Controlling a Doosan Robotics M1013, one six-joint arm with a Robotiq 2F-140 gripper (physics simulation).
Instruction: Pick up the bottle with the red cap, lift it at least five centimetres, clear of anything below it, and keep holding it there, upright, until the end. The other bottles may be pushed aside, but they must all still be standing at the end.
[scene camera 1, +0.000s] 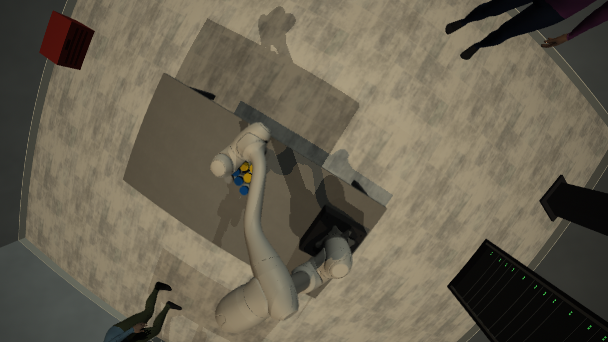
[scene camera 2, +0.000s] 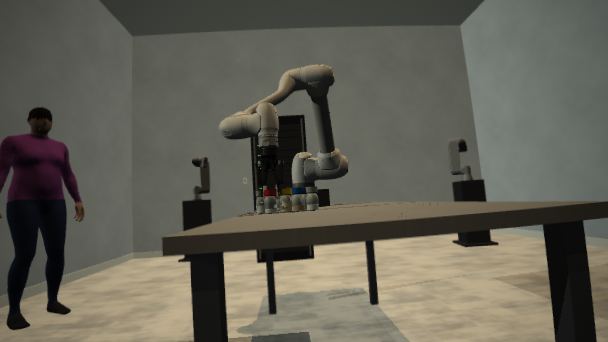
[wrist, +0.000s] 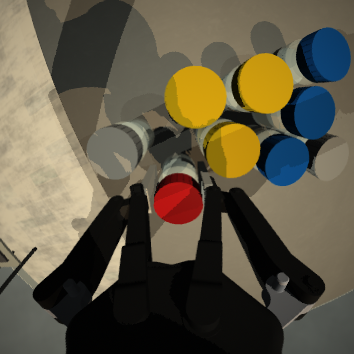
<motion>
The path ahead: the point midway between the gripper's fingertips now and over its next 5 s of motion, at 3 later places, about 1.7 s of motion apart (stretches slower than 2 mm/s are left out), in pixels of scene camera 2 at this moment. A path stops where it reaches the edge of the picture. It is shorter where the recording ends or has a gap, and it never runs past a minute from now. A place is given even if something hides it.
My gripper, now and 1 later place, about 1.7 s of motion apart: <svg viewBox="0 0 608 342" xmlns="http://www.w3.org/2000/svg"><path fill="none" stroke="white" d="M271 199L270 178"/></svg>
</motion>
